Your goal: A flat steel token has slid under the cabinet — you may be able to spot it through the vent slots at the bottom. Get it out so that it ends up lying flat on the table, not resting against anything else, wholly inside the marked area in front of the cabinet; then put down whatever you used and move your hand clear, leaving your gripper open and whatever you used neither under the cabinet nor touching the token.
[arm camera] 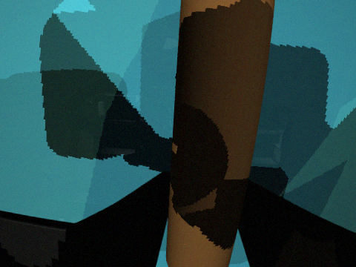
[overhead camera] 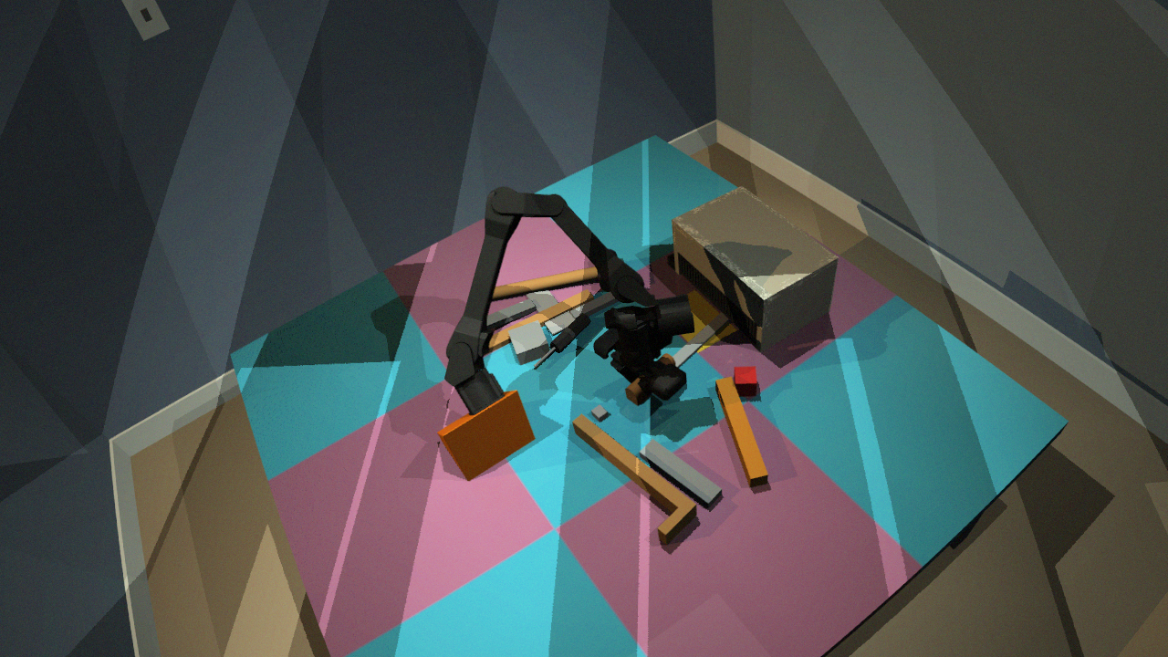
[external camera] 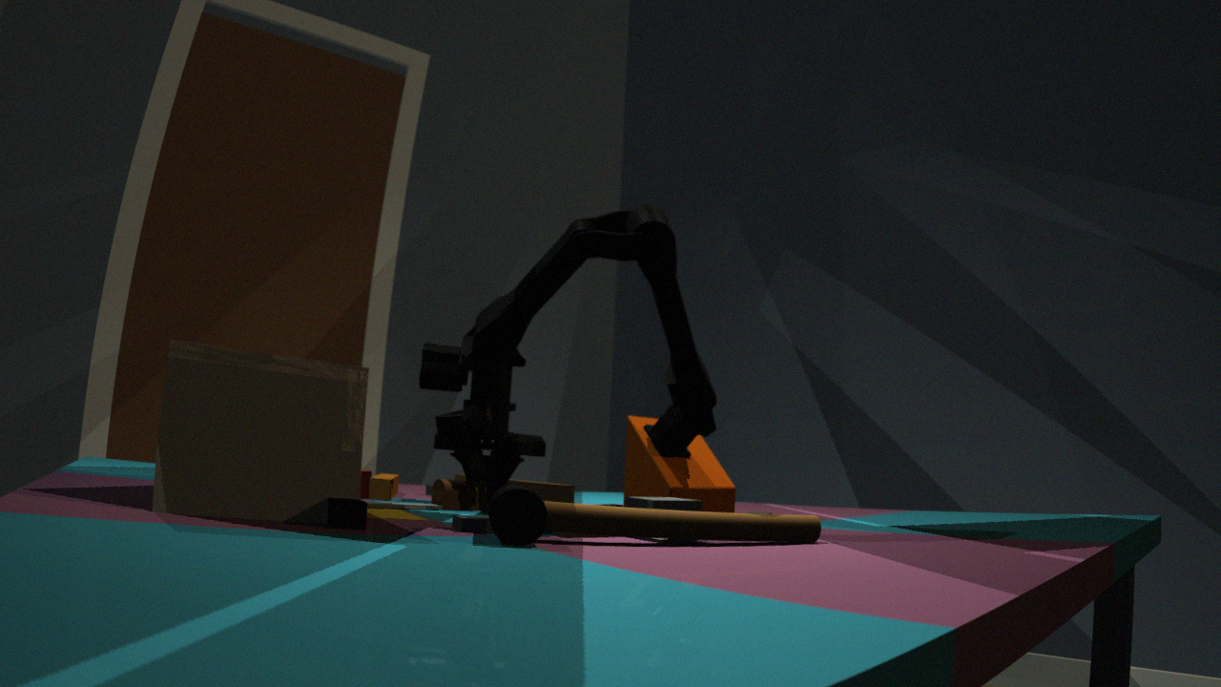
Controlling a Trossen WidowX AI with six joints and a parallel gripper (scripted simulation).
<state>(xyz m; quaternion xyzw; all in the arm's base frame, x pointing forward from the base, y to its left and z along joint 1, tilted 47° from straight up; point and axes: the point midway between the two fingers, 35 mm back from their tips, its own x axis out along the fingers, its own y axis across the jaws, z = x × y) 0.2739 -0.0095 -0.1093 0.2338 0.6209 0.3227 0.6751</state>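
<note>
Right now the small grey cube is 10 cm behind my gripper tip and 1 cm to the left of it. Also, from my gripper tip: orange bar 7 cm ahead, 20 cm to the right, 1 cm above; then grey bar 7 cm behind, 19 cm to the right; then red cube 15 cm ahead, 12 cm to the right, 1 cm above.
</note>
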